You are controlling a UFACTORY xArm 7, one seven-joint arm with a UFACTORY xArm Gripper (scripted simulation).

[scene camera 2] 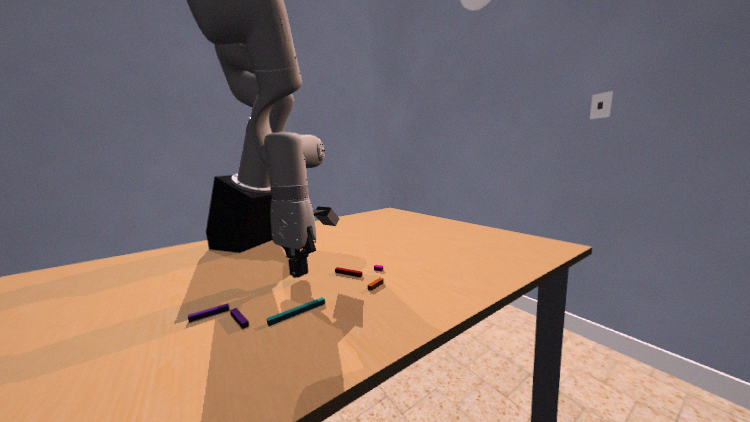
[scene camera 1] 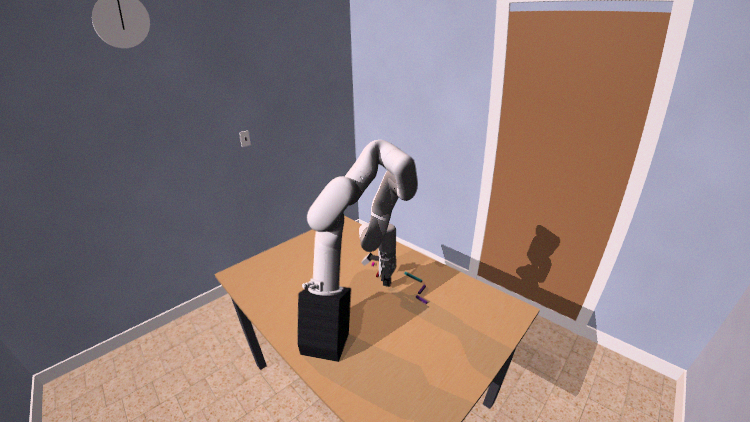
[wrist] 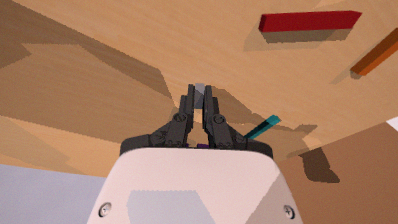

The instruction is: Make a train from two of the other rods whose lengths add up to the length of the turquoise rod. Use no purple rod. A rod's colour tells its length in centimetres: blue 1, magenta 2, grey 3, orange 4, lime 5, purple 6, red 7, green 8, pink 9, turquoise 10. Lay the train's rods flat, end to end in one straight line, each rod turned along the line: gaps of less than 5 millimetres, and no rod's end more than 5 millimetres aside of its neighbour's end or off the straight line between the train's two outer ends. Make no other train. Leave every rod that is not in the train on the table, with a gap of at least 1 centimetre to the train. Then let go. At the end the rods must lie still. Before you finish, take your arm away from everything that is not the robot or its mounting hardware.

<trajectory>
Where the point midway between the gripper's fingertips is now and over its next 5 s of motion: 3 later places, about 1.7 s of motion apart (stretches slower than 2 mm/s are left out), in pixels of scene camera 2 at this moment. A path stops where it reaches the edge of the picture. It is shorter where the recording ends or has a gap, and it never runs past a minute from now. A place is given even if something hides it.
The gripper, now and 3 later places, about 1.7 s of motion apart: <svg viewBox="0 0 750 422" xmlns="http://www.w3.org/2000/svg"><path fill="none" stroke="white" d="M299 274L295 254L299 238L345 244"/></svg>
</trajectory>
